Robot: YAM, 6 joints.
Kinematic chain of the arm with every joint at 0, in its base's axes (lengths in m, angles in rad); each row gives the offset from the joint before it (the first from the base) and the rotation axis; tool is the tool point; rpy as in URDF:
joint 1: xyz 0 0 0.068 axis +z
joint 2: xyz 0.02 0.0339 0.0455 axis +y
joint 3: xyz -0.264 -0.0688 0 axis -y
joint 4: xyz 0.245 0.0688 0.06 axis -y
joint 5: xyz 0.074 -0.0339 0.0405 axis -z
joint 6: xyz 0.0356 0 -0.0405 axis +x
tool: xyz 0 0 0 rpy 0 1.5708 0
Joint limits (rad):
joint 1: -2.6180..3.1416
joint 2: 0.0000..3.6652
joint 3: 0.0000..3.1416
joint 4: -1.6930..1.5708
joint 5: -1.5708..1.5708
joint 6: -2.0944..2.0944
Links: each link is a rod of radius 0.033 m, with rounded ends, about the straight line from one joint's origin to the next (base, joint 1, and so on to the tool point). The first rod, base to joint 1, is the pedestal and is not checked.
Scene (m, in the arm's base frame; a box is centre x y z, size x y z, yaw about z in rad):
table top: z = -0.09
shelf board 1: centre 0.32 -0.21 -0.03 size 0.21 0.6 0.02 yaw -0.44
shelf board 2: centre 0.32 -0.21 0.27 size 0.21 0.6 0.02 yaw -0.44
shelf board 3: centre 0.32 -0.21 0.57 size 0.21 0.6 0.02 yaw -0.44
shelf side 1: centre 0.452 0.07 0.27 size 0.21 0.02 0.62 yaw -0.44
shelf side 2: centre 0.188 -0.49 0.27 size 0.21 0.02 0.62 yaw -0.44
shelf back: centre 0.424 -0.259 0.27 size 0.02 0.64 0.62 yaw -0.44
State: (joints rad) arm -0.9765 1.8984 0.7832 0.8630 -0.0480 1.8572
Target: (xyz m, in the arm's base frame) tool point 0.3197 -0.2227 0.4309
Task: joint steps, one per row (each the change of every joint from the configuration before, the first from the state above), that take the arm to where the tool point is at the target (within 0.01 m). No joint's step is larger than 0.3 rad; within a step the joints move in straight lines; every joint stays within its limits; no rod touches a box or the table.
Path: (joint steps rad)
1: -0.1909 -0.2337 -0.2666 0.0271 0.0293 0.0000
2: -0.1910 -0.2336 -0.2667 0.0271 0.0293 0.0000
3: 0.2764 -0.2429 0.2653 0.0634 -0.0277 0.0000
4: 0.2764 -0.2428 0.2654 0.0633 -0.0277 0.0000
5: 0.0635 0.2467 0.2072 -0.0381 -0.0098 0.0000
6: 0.0634 0.2467 0.2073 -0.0381 -0.0098 0.0000
7: 0.0635 0.2466 0.2072 -0.0380 -0.0098 0.0000

